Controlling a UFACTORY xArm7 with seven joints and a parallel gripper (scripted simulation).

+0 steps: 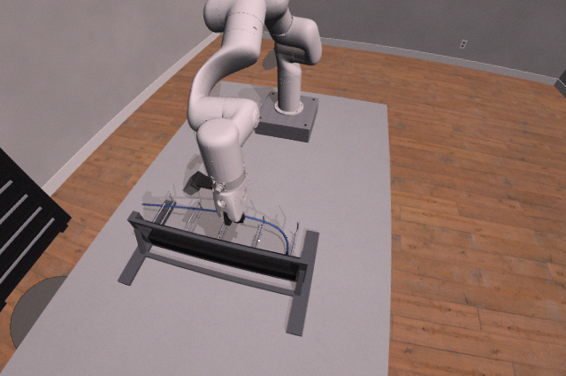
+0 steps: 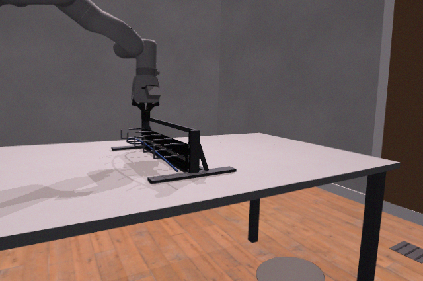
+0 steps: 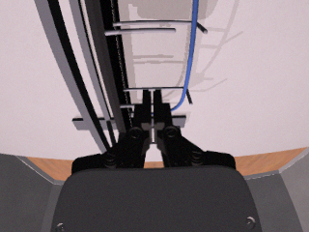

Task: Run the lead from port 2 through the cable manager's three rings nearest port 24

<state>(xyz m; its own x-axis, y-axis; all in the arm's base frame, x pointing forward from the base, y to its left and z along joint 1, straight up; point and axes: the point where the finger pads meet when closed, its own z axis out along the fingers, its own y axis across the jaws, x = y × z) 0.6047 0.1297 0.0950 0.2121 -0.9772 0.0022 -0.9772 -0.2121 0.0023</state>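
The rack lies 10 cm below my hand, 7 cm ahead of it and 4 cm to the right of it.
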